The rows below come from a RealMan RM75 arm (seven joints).
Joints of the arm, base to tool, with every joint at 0 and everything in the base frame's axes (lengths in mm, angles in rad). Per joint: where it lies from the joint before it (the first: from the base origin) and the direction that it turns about. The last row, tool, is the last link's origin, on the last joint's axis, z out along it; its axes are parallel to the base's.
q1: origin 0.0 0.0 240.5 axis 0 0 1
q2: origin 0.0 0.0 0.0 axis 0 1 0
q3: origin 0.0 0.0 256.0 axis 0 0 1
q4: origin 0.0 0.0 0.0 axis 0 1 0
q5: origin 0.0 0.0 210.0 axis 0 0 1
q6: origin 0.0 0.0 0.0 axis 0 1 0
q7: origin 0.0 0.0 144.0 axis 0 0 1
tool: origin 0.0 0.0 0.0
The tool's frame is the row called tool.
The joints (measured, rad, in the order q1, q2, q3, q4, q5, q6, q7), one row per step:
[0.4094 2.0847 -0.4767 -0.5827 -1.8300 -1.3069 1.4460]
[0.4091 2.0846 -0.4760 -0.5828 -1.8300 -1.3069 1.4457]
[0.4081 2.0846 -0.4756 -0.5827 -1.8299 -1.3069 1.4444]
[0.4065 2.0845 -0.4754 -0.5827 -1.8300 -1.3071 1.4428]
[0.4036 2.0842 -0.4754 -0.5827 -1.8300 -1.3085 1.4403]
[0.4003 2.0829 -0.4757 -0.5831 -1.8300 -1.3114 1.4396]
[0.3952 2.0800 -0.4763 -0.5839 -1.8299 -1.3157 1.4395]
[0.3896 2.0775 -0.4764 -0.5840 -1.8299 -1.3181 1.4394]
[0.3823 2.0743 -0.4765 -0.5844 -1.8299 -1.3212 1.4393]
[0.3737 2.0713 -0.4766 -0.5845 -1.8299 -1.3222 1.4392]
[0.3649 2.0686 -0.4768 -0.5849 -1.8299 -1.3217 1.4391]
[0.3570 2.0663 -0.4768 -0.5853 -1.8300 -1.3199 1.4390]
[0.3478 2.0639 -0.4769 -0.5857 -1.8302 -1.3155 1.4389]
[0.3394 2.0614 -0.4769 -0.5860 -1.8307 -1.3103 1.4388]
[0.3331 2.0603 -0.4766 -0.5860 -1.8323 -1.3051 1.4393]
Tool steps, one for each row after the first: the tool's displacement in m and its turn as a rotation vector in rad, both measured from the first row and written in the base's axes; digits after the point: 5 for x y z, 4 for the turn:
[0.00018 -0.00008 0.00017 0.0007 -0.0002 -0.0004]
[0.00054 -0.00042 0.00022 0.0014 -0.0009 -0.0009]
[0.00108 -0.00096 0.00027 0.0018 -0.0021 -0.0015]
[0.00190 -0.00199 0.00037 0.0021 -0.0036 -0.0018]
[0.00282 -0.00313 0.00091 0.0016 -0.0043 -0.0021]
[0.00439 -0.00480 0.00217 0.0011 -0.0057 -0.0031]
[0.00635 -0.00664 0.00320 0.0011 -0.0070 -0.0067]
[0.00887 -0.00903 0.00460 0.0013 -0.0089 -0.0113]
[0.01203 -0.01181 0.00589 0.0020 -0.0114 -0.0190]
[0.01534 -0.01460 0.00714 0.0032 -0.0146 -0.0279]
[0.01846 -0.01706 0.00828 0.0048 -0.0181 -0.0370]
[0.02232 -0.01988 0.00950 0.0073 -0.0230 -0.0494]
[0.02605 -0.02244 0.01077 0.0098 -0.0285 -0.0616]
[0.02897 -0.02448 0.01127 0.0110 -0.0326 -0.0725]

